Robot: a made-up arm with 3 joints.
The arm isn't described. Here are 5 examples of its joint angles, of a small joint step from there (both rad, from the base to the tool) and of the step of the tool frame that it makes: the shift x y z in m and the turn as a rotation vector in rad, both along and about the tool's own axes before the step.
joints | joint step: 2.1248 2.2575 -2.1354 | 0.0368 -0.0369 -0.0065
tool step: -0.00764 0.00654 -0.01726 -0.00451 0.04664 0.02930
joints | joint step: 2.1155 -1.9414 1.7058 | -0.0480 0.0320 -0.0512
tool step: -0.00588 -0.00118 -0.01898 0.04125 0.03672 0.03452
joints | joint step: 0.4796 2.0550 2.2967 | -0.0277 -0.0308 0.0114
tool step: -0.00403 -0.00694 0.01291 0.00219 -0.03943 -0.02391
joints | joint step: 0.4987 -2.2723 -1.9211 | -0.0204 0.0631 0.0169
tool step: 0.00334 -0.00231 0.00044 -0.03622 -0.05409 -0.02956
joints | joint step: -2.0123 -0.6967 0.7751 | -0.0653 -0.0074 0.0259
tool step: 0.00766 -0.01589 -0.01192 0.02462 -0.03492 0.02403
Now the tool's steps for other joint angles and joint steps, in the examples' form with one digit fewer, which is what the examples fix.
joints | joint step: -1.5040 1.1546 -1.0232 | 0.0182 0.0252 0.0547
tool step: 0.0035 -0.0065 -0.0024 -0.0003 -0.0303 -0.0618
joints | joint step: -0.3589 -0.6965 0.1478 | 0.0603 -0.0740 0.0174
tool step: 0.0064 0.0149 0.0071 -0.0794 0.0284 -0.0622
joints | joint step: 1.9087 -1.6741 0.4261 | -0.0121 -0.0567 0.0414
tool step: -0.0011 -0.0023 -0.0039 -0.0460 -0.0353 -0.0430
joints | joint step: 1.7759 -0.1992 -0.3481 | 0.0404 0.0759 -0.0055
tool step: 0.0090 0.0055 0.0096 0.0735 -0.0200 -0.0344
